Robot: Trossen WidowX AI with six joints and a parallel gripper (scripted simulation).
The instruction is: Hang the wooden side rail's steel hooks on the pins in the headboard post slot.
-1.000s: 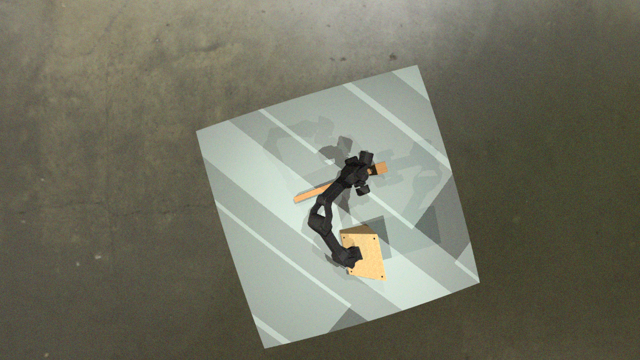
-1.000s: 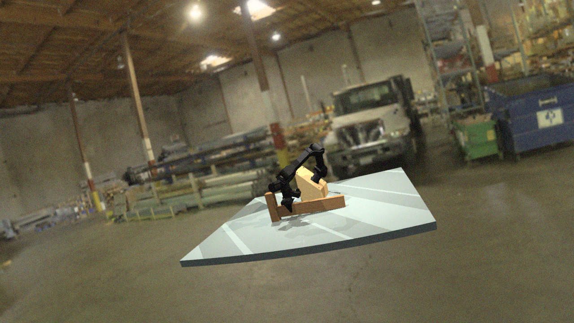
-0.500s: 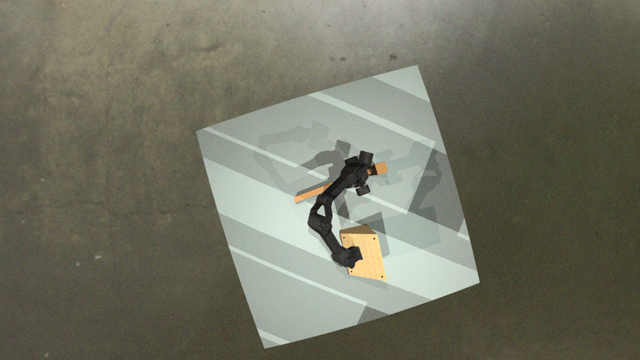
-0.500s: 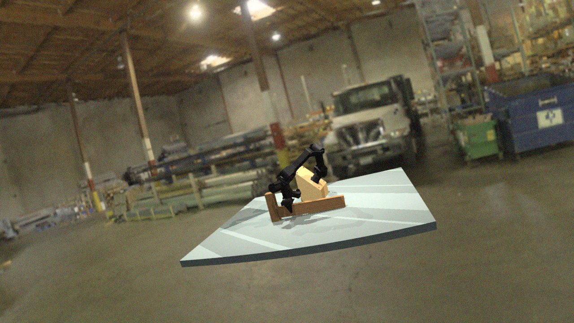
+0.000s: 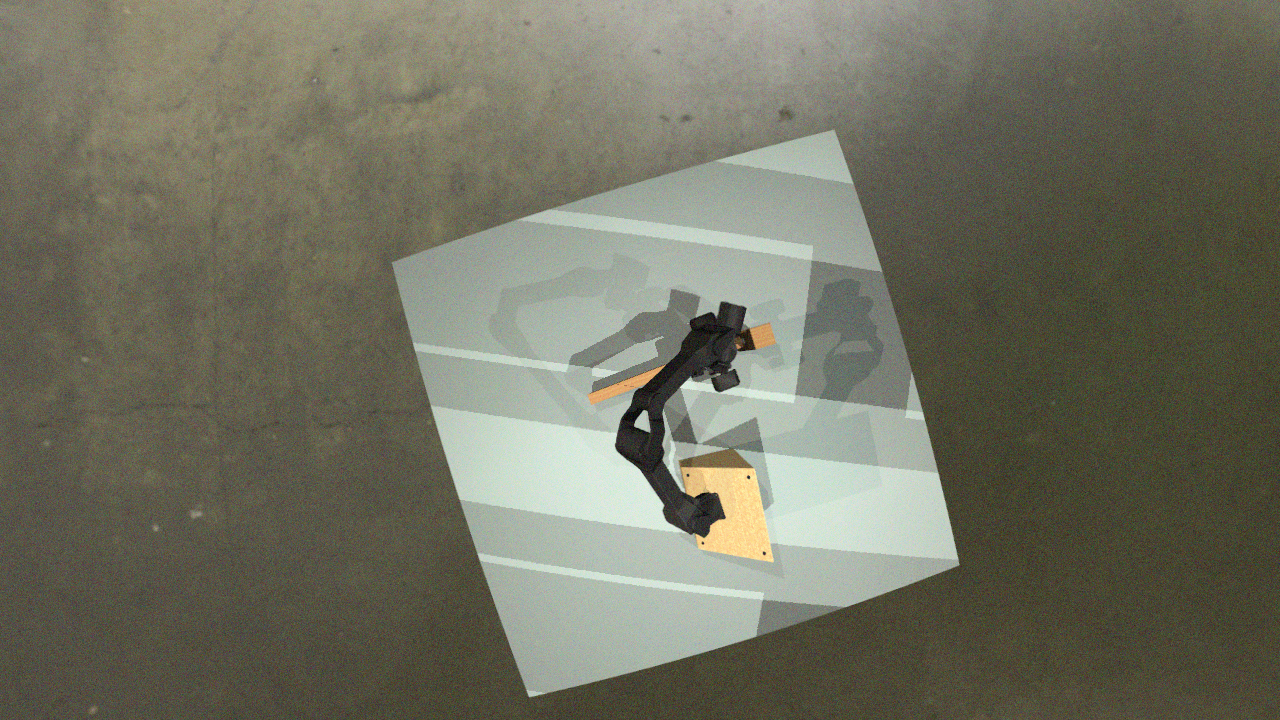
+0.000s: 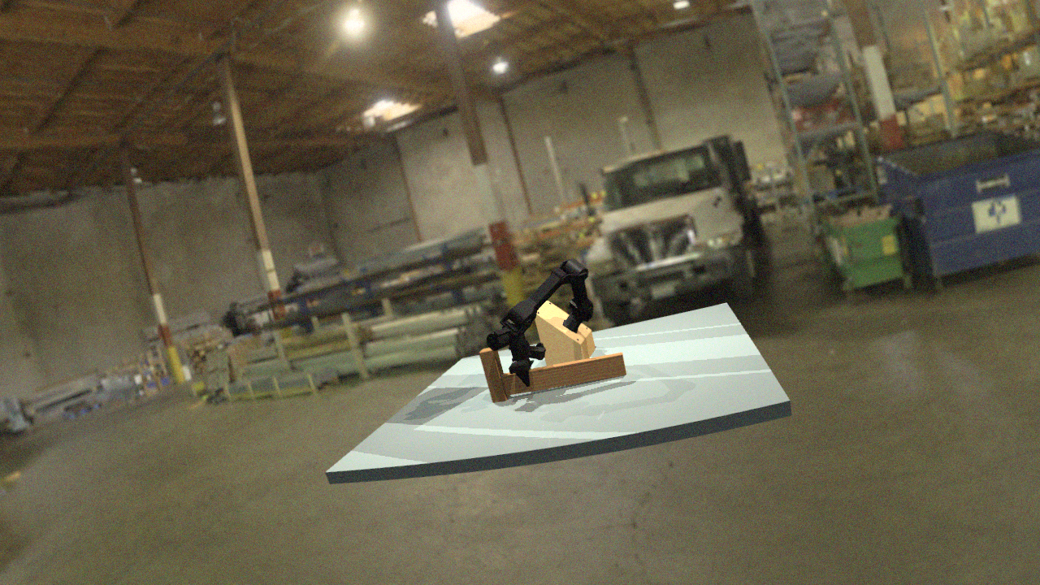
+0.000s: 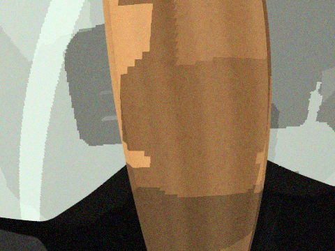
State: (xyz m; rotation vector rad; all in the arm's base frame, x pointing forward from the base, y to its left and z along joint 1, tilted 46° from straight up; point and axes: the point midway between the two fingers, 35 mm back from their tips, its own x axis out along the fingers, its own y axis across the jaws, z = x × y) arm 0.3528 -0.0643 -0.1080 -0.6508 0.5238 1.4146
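Right now my gripper tip is 10 cm to the left of the headboard post and 5 cm below it.
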